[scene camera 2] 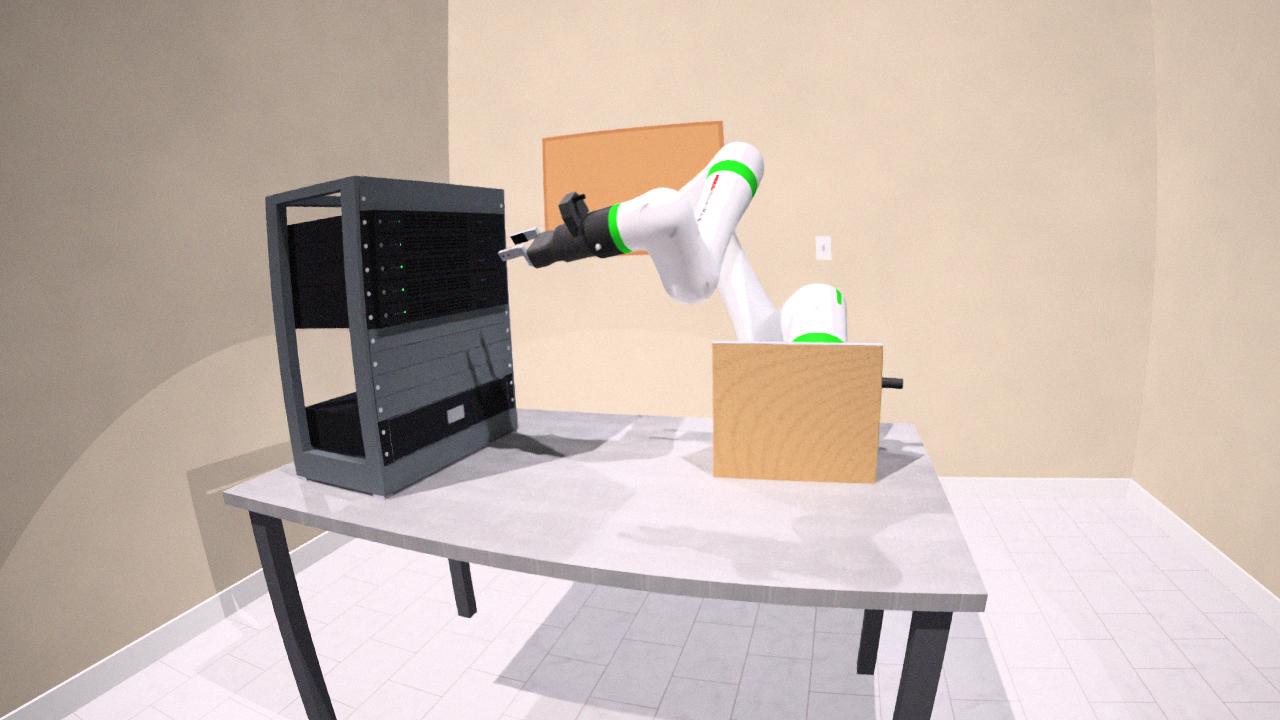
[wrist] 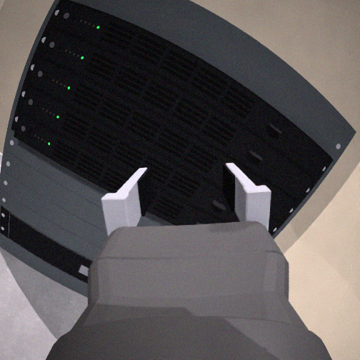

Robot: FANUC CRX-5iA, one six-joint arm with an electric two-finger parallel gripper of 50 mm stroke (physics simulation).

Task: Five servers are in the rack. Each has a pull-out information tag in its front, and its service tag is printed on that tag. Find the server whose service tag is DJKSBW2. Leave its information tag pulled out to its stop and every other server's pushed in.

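Seen in the pictures: gripper, fingertip midpoint: (scene camera 2: 507,247); arm's base, link origin: (scene camera 2: 816,386).
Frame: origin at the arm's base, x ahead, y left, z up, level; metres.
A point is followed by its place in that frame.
Five black servers (scene camera 2: 438,268) {x 0.761, y 0.144, z 0.269 m} (wrist: 160,90) are stacked in the upper part of the grey rack (scene camera 2: 429,196) {x 0.776, y 0.144, z 0.423 m} (wrist: 260,70), with green lights at their left. Small grey tag fronts show near the right end in the wrist view: one tag (wrist: 275,128) at the top, a second tag (wrist: 255,155) below it, and a lower tag (wrist: 219,205) between the fingers in the picture. No tag visibly stands out, and no service tag print is readable. A finger may hide another tag. My gripper (scene camera 2: 511,246) {x 0.613, y 0.108, z 0.302 m} (wrist: 186,180) is open and empty, in front of the servers' right part.
Grey blank panels (scene camera 2: 438,349) {x 0.777, y 0.143, z 0.097 m} (wrist: 55,175) fill the rack below the servers. A black unit (scene camera 2: 416,435) {x 0.788, y 0.242, z -0.065 m} (wrist: 40,245) with a pale label (scene camera 2: 455,413) {x 0.772, y 0.107, z -0.053 m} (wrist: 83,270) sits at the bottom. A wooden board (scene camera 2: 796,411) {x 0.041, y 0.103, z -0.025 m} stands on the table (scene camera 2: 581,537) {x 0.375, y 0.400, z -0.167 m} before the arm's base.
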